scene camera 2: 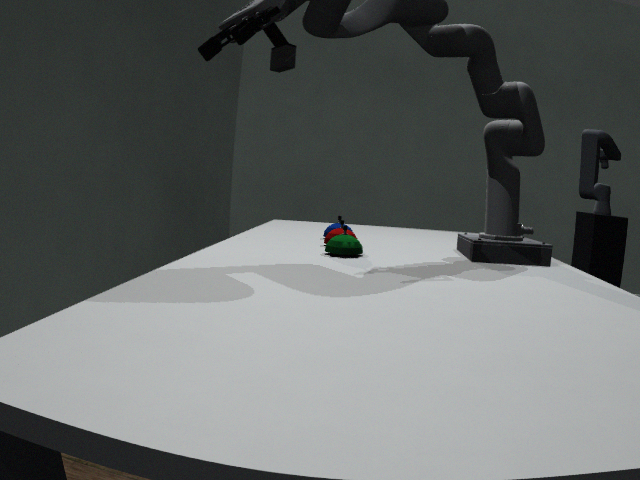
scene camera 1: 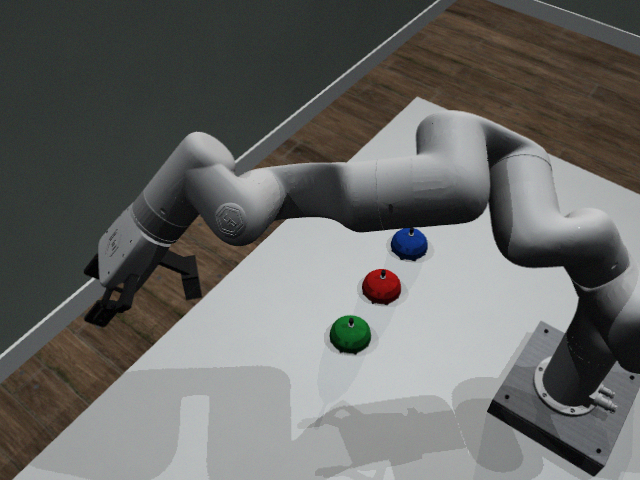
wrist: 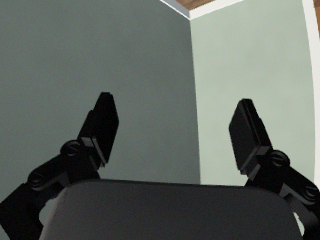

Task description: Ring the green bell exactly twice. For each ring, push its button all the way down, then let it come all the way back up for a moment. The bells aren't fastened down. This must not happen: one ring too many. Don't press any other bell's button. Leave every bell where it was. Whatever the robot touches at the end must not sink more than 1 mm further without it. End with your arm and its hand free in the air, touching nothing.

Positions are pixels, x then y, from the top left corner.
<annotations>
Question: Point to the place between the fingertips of the gripper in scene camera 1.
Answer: At 93,298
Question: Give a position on a blue bell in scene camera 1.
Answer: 409,243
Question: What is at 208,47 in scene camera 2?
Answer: The gripper.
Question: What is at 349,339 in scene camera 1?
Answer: A green bell.
</annotations>
